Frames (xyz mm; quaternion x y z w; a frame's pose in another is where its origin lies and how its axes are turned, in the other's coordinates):
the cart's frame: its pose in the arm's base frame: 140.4 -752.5 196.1 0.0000 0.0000 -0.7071 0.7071
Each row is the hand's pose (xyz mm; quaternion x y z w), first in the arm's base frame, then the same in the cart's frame.
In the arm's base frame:
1: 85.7 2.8 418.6 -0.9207 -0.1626 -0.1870 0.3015
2: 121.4 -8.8 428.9 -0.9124 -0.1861 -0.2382 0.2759
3: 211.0 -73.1 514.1 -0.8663 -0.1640 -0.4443 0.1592
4: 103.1 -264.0 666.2 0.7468 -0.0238 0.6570 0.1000
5: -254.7 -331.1 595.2 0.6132 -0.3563 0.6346 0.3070
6: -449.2 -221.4 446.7 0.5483 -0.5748 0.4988 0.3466
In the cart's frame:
1: -755.3 -54.7 222.5 -0.5361 -0.7660 0.0810 0.3454
2: -743.7 -19.0 232.8 -0.5136 -0.7768 0.0267 0.3635
3: -679.4 70.6 318.0 -0.4966 -0.7285 -0.2016 0.4267
4: -488.5 -37.3 470.1 -0.5449 -0.5113 -0.5353 0.3939
5: -421.4 -395.1 399.1 -0.6856 -0.1817 -0.6658 0.2317
6: -531.1 -589.6 250.6 -0.7942 0.0187 -0.5978 0.1076

